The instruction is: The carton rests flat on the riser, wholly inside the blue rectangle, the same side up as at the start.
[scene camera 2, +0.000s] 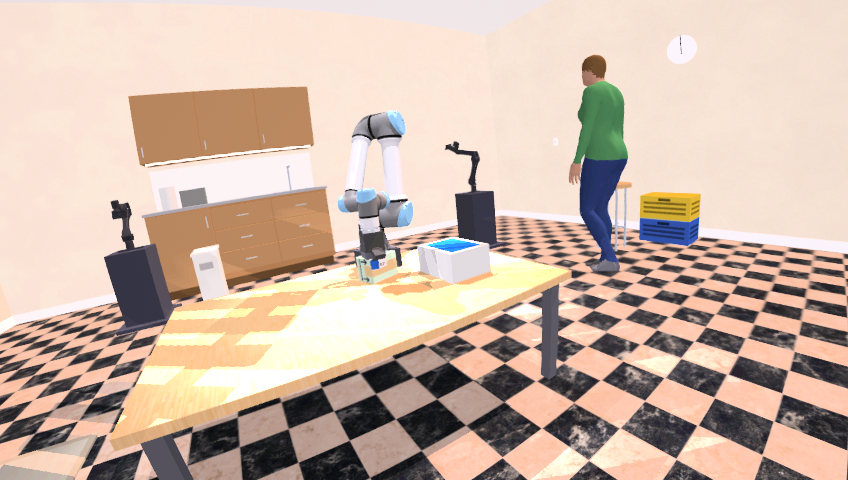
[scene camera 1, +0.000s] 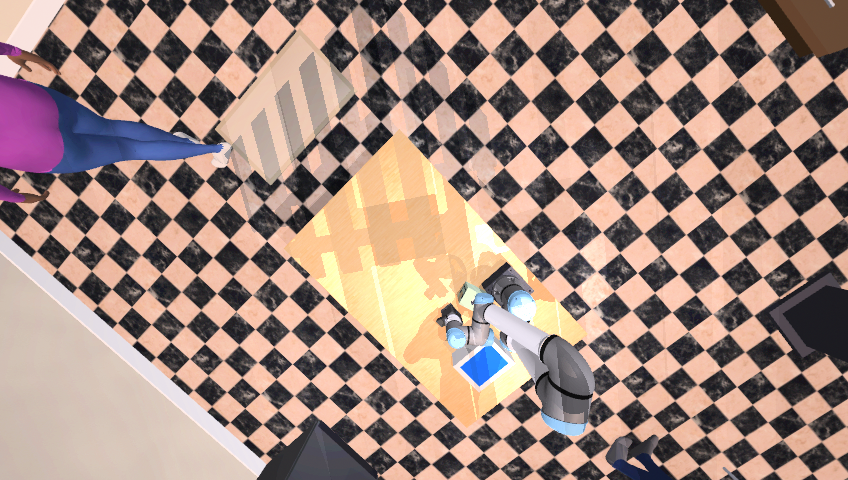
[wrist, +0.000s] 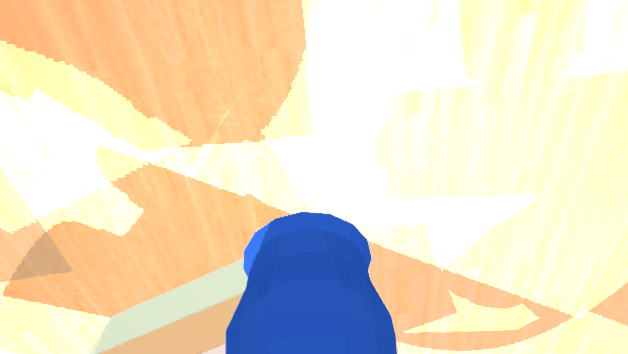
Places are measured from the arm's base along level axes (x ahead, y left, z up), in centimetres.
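Pixels of known places: hand, tool point: (scene camera 2: 375,268) (wrist: 307,264); arm's base, link origin: (scene camera 1: 507,289).
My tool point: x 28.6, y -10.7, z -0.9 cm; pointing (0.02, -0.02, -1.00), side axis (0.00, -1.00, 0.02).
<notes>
For each thing: its top centre in the pictures, then the offset to it from my tool point. Level surfaces: height alone.
- carton, top centre: (scene camera 2: 375,254) (scene camera 1: 476,302) dz +2.5, dx -12.7, dy +5.3 cm
- wooden table, surface height: dz -8.3 cm
- riser, top centre: (scene camera 2: 451,244) (scene camera 1: 484,365) dz +3.7, dx +5.8, dy +33.6 cm
- blue rectangle, top centre: (scene camera 2: 451,244) (scene camera 1: 484,365) dz +3.7, dx +5.8, dy +33.6 cm
The carton (scene camera 1: 468,292) (scene camera 2: 379,267) (wrist: 175,297) has a pale green top and tan sides. It lies on the wooden table (scene camera 1: 385,196) (scene camera 2: 295,340), left of the riser and off it. The riser (scene camera 2: 459,269) (scene camera 1: 460,358) is a white box topped by the blue rectangle (scene camera 1: 481,365) (scene camera 2: 452,245), which is bare. My blue suction cup (wrist: 307,228) (scene camera 2: 374,256) hangs just over the carton's edge with suction off. Whether it touches the carton I cannot tell.
A person in green (scene camera 2: 599,154) stands right of the table. Another person in purple (scene camera 1: 33,130) is at the far left. Dark camera pedestals (scene camera 2: 137,286) (scene camera 2: 474,214), a white bin (scene camera 2: 209,271) and stacked crates (scene camera 2: 668,217) stand on the floor.
</notes>
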